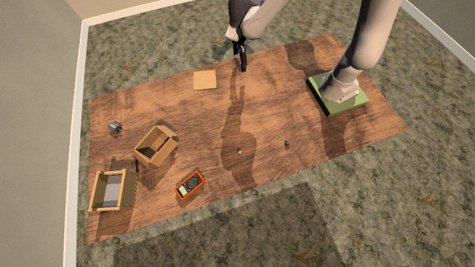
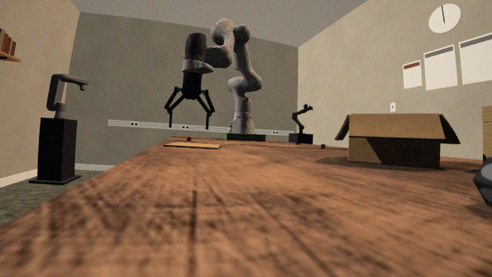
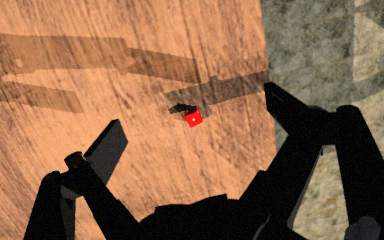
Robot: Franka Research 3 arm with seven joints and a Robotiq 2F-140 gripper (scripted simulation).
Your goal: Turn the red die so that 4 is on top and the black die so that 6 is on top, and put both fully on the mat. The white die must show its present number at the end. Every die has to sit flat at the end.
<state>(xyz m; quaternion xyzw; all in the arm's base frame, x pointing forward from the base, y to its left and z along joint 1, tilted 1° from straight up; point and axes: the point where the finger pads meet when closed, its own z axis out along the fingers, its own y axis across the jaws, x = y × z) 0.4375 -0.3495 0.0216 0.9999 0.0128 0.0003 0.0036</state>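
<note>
Right now the red die is 5 cm below my hand and 2 cm behind it. The rest, counted from my hand: tan mat (24 cm ahead, 6 cm below, 2 cm to the left); then white die (52 cm to the left, 16 cm ahead, 5 cm below); then black die (56 cm to the left, 8 cm behind, 5 cm below).
</note>
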